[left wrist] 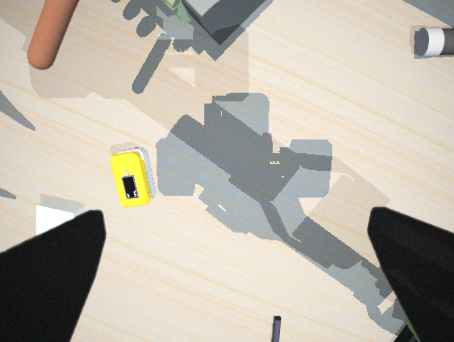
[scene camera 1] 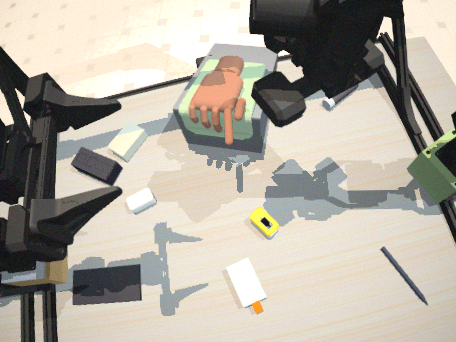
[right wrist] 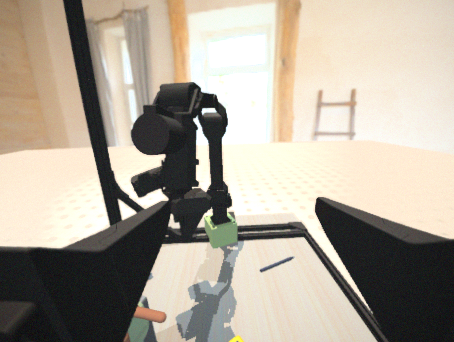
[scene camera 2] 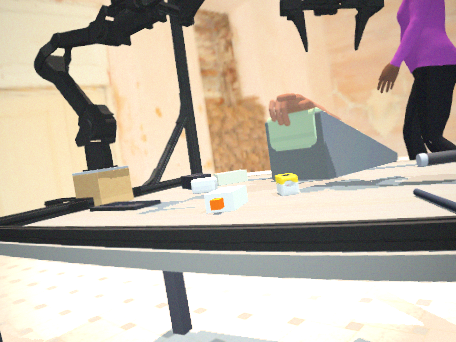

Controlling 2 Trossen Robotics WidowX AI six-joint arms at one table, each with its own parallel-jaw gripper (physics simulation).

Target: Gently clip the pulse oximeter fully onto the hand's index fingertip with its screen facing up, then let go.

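Places are measured from the left arm's base along level axes (x left, y back, z up), in centimetres.
Where they show: left gripper, fingertip midpoint: (left wrist: 239, 221) (scene camera 1: 305, 109) (right wrist: 180, 231) (scene camera 2: 331, 51); right gripper, fingertip midpoint: (scene camera 1: 120, 144) (right wrist: 242, 205); left arm's base, origin of the base link: (scene camera 1: 455, 157) (right wrist: 220, 219); right arm's base, origin of the base link: (scene camera 2: 100, 169).
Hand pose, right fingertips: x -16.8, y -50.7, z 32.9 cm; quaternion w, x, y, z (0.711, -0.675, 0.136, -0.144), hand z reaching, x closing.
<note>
Each offset is from my right fingertips to the top centre of the thing.
The yellow-and-white pulse oximeter @[dx +4.5, dy +12.7, dz -37.8 cm] (scene camera 1: 258, 216) (scene camera 2: 287, 184) (left wrist: 119, 167) (right wrist: 236, 339) lies on the table, dark screen up. The brown hand (scene camera 1: 215, 92) (scene camera 2: 292, 105) rests palm down on a green pad; its extended index finger (scene camera 1: 229, 131) (left wrist: 47, 45) (right wrist: 151, 314) overhangs the table, bare. My left gripper (scene camera 2: 331, 49) (left wrist: 239, 221) is open and empty, high above the table; in the left wrist view the oximeter is up and left of centre, near the left fingertip. My right gripper (scene camera 1: 120, 148) (right wrist: 242, 205) is open and empty, at the left in scene camera 1.
A grey wedge (scene camera 1: 225, 145) (scene camera 2: 345, 145) carries the pad. A white box with an orange tab @[dx +13.5, dy +3.2, dz -38.4 cm] (scene camera 1: 245, 282), a small white block @[dx -13.9, dy -6.6, dz -38.0 cm] (scene camera 1: 141, 200), a black block @[dx -27.6, dy -12.3, dz -37.7 cm] (scene camera 1: 96, 165), a pale block @[dx -29.2, dy -3.0, dz -38.2 cm] (scene camera 1: 128, 142), a dark flat panel @[dx -2.0, dy -21.6, dz -40.4 cm] (scene camera 1: 107, 284) and a pen @[dx +28.8, dy +29.7, dz -40.3 cm] (scene camera 1: 404, 275) lie around.
</note>
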